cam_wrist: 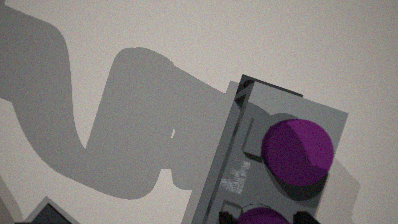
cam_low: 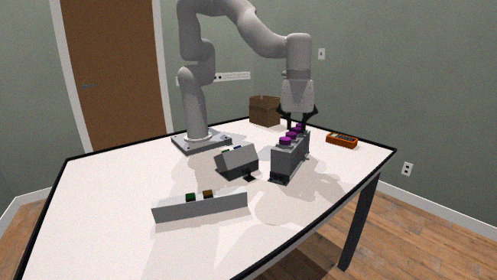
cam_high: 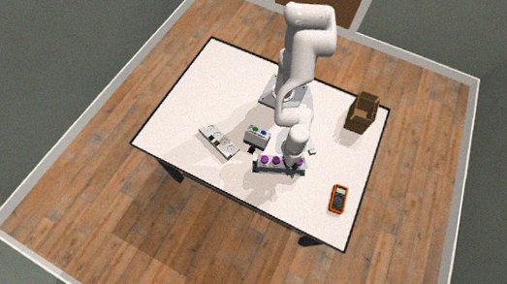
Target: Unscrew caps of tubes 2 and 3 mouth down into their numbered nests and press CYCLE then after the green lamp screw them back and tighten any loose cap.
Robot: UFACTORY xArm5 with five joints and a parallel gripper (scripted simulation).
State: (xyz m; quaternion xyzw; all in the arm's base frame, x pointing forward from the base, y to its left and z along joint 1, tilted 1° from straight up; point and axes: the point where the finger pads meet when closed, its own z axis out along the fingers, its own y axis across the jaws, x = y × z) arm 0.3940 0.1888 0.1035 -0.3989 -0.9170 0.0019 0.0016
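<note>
Right now my hand is 10 mm above the purple cap. Round my hand: key housing 80 mm behind, 190 mm to the right, 80 mm below; then blue key 100 mm behind, 170 mm to the right, 60 mm below; then grey decapping station 10 mm ahead, 20 mm to the right, 130 mm below.
</note>
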